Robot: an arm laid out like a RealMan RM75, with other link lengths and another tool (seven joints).
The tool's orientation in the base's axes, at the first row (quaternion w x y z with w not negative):
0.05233, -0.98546, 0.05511, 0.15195
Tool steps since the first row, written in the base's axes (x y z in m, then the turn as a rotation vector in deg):
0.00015, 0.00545, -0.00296, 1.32, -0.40, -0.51
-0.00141, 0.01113, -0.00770, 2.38, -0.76, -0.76
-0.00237, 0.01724, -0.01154, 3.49, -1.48, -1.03
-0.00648, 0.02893, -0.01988, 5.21, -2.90, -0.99
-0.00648, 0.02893, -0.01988, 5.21, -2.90, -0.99
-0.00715, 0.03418, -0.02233, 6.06, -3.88, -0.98
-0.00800, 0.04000, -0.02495, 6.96, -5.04, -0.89
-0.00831, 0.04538, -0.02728, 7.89, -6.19, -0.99
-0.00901, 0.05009, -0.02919, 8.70, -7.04, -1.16
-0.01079, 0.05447, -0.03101, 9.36, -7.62, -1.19
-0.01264, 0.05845, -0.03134, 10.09, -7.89, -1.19
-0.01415, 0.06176, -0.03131, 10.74, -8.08, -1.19
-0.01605, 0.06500, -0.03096, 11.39, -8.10, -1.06
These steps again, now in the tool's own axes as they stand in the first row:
0.00054, -0.00515, 0.00342, 1.44, 0.28, 0.05
-0.00002, -0.01016, 0.00905, 2.56, 0.52, -0.07
-0.00032, -0.01575, 0.01371, 3.76, 1.12, -0.23
-0.00276, -0.02607, 0.02422, 5.51, 2.30, -0.94
-0.00276, -0.02607, 0.02422, 5.51, 2.30, -0.94
-0.00313, -0.03097, 0.02737, 6.40, 3.17, -1.32
-0.00367, -0.03639, 0.03081, 7.34, 4.19, -1.80
-0.00376, -0.04146, 0.03375, 8.35, 5.22, -2.12
-0.00427, -0.04587, 0.03633, 9.25, 5.98, -2.30
-0.00581, -0.04982, 0.03911, 9.94, 6.47, -2.53
-0.00783, -0.05349, 0.04044, 10.66, 6.65, -2.78
-0.00958, -0.05658, 0.04125, 11.29, 6.75, -2.99
-0.01179, -0.05958, 0.04187, 11.87, 6.68, -3.31

